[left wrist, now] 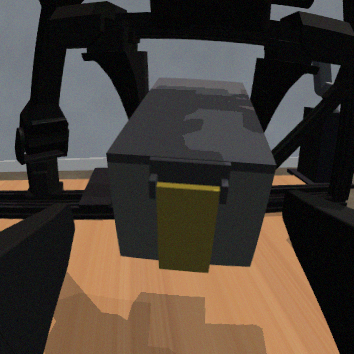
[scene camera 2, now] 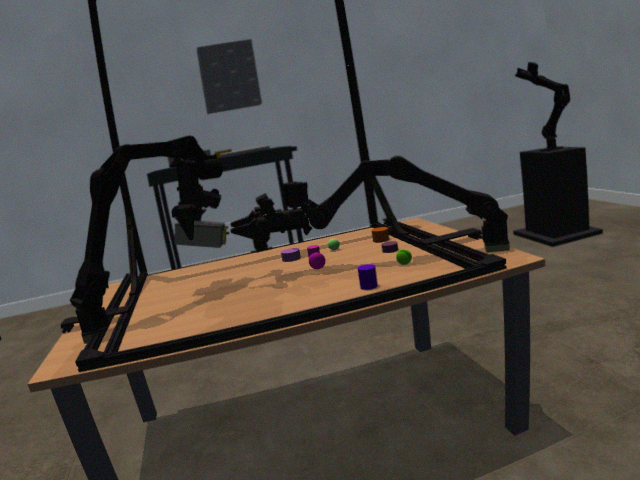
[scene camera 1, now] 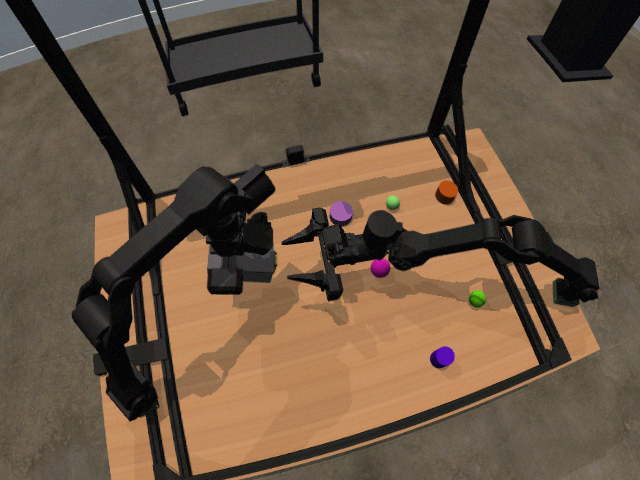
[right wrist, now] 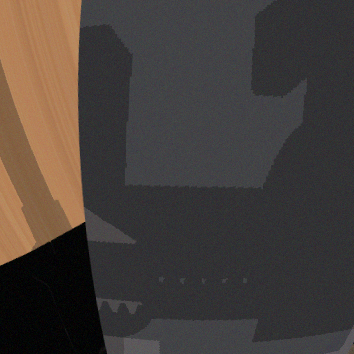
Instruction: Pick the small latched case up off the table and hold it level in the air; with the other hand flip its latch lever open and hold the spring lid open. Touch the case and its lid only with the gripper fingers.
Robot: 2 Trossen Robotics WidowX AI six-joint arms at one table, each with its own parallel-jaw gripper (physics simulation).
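Places are measured from the left arm's base along level axes (x ahead, y left, z up), in metres.
Pixels of known places: left gripper, fingertip midpoint: (left wrist: 178,210) (scene camera 2: 230,227) (scene camera 1: 284,260); right gripper, fingertip midpoint: (scene camera 2: 194,237) (scene camera 1: 232,263) (right wrist: 229,218); left arm's base, link origin: (scene camera 2: 496,241) (scene camera 1: 567,291); right arm's base, link origin: (left wrist: 44,190) (scene camera 2: 94,329) (scene camera 1: 143,399).
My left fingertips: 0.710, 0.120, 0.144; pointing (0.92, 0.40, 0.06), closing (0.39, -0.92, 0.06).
For each thing: its top centre in the pictures, then the offset to it from my left fingertips, as dx, dy, dz. Level surfaces: height alone.
- small grey case, top centre: (right wrist: 284,303) (left wrist: 197,76) (scene camera 1: 238,252) (scene camera 2: 198,217) +0.083, +0.021, +0.043
- table, surface height: dz -0.163
- purple disc, top centre: (scene camera 1: 341,210) (scene camera 2: 290,250) -0.083, -0.217, -0.135
- light green ball, top centre: (scene camera 1: 394,199) (scene camera 2: 332,238) -0.212, -0.277, -0.125
- orange cylinder, top centre: (scene camera 1: 448,188) (scene camera 2: 379,229) -0.356, -0.346, -0.125
- magenta ball, top centre: (scene camera 1: 381,264) (scene camera 2: 315,252) -0.205, -0.084, -0.115
- blue-violet cylinder, top centre: (scene camera 1: 445,355) (scene camera 2: 366,267) -0.378, +0.104, -0.113
The small grey case (scene camera 1: 261,267) (scene camera 2: 209,235) (left wrist: 192,127) (right wrist: 200,125) is in the air above the table, roughly level, with its lid shut. Its yellow latch lever (scene camera 2: 225,234) (left wrist: 187,230) hangs down flat against the end face towards my left gripper. My right gripper (scene camera 1: 241,258) (scene camera 2: 189,231) points down and is shut on the case's sides; its far finger is hidden in scene camera 2. My left gripper (scene camera 1: 285,259) (scene camera 2: 233,227) is open and empty, level with the case and a short gap from the lever, its fingers spread wider than the lever.
On the table (scene camera 1: 310,423) stand a purple disc (scene camera 1: 341,212), a light green ball (scene camera 1: 392,202), an orange cylinder (scene camera 1: 446,191), a magenta ball (scene camera 1: 380,268), a green ball (scene camera 1: 477,298) and a blue-violet cylinder (scene camera 1: 443,357). Black frame posts rise at both sides.
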